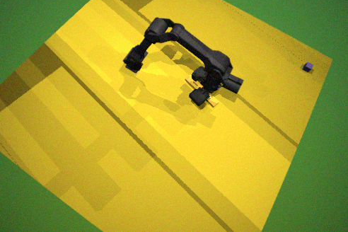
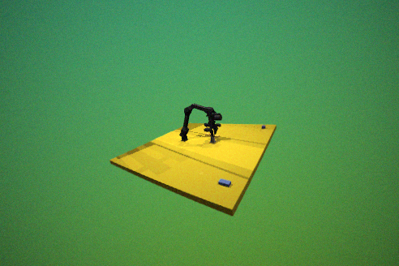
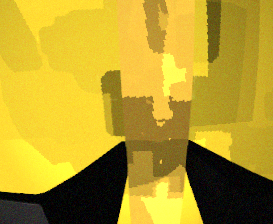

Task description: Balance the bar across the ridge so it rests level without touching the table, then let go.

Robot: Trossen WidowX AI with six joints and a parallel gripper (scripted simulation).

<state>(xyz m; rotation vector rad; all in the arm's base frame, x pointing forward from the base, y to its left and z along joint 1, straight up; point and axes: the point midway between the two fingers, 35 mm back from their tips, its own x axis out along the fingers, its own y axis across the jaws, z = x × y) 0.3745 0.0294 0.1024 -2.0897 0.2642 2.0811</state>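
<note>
Right now my gripper tip is 30 mm past the flat tan bar and 10 mm to the right of it. Also, from my gripper tip: blue flat block 530 mm to the right, 370 mm ahead, 60 mm below; purple cube 470 mm to the left, 370 mm ahead, 50 mm below.
</note>
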